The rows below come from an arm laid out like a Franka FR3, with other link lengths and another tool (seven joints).
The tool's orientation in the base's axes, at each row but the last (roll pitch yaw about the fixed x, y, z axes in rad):
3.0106, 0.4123, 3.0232
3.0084, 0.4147, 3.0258
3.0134, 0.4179, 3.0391
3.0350, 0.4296, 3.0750
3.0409, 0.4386, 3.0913
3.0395, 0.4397, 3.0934
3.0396, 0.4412, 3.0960
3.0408, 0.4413, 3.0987
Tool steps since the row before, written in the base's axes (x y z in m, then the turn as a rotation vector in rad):
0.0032, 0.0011, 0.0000, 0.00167, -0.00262, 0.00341
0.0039, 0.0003, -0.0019, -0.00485, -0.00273, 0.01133
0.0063, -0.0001, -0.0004, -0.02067, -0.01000, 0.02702
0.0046, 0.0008, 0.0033, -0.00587, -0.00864, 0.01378
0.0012, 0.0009, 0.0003, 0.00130, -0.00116, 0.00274
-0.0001, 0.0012, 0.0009, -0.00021, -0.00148, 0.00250
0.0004, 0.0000, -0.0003, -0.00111, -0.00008, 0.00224
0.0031, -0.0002, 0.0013, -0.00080, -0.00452, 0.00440
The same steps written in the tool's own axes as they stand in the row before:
-0.0028, 0.0013, 0.0014, -0.00317, -0.00208, -0.00263
-0.0027, 0.0003, 0.0034, -0.00044, -0.00163, -0.01251
-0.0056, 0.0002, 0.0030, 0.00689, -0.00779, -0.03390
-0.0055, 0.0012, -0.0010, -0.00094, -0.00739, -0.01560
-0.0012, 0.0009, 0.0003, -0.00239, -0.00090, -0.00200
-0.0002, 0.0013, -0.0008, -0.00094, -0.00124, -0.00246
-0.0002, 0.0000, 0.0004, 0.00004, 0.00012, -0.00250
-0.0034, -0.0001, 0.0001, -0.00133, -0.00410, -0.00467

